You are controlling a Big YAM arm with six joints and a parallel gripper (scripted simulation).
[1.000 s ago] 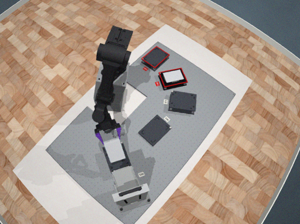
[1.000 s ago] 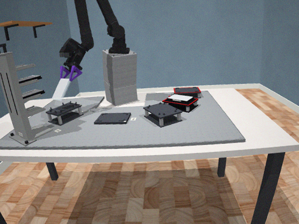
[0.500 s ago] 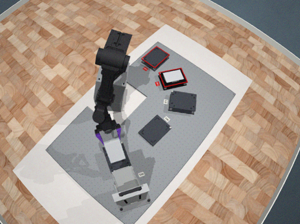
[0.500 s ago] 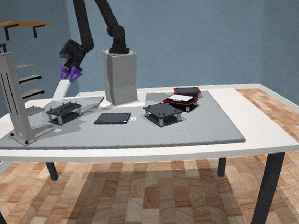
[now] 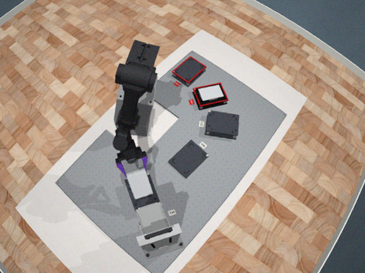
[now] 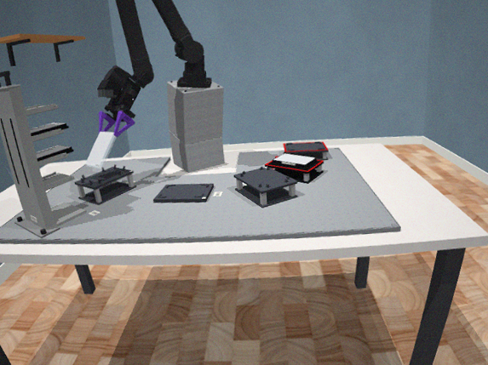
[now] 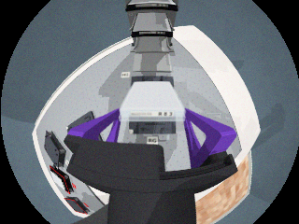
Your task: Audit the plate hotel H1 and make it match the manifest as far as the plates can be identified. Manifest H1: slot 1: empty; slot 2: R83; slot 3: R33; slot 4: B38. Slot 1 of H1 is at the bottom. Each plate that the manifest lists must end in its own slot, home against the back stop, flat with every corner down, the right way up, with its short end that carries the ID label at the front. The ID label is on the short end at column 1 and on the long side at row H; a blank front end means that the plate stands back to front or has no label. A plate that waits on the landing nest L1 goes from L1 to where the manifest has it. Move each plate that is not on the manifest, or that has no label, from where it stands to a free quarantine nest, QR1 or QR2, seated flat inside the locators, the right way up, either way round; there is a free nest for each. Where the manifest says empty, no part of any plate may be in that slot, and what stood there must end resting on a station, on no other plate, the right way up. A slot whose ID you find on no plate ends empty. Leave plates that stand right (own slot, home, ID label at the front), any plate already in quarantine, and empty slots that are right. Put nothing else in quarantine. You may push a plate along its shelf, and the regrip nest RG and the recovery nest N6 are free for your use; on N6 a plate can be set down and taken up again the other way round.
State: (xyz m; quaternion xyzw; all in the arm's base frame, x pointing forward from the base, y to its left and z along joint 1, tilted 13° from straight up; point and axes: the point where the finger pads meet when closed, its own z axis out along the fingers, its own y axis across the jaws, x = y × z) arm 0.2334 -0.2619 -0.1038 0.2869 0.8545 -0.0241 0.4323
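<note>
The white plate lies 4 cm ahead of my hand, 2 cm to the right of it and 4 cm below it. Round my hand: plate hotel H1 (26 cm ahead, 16 cm to the right); regrip nest RG (4 cm ahead, 3 cm to the right, 14 cm below); flat pad N6 (10 cm ahead, 25 cm to the left, 19 cm below).
</note>
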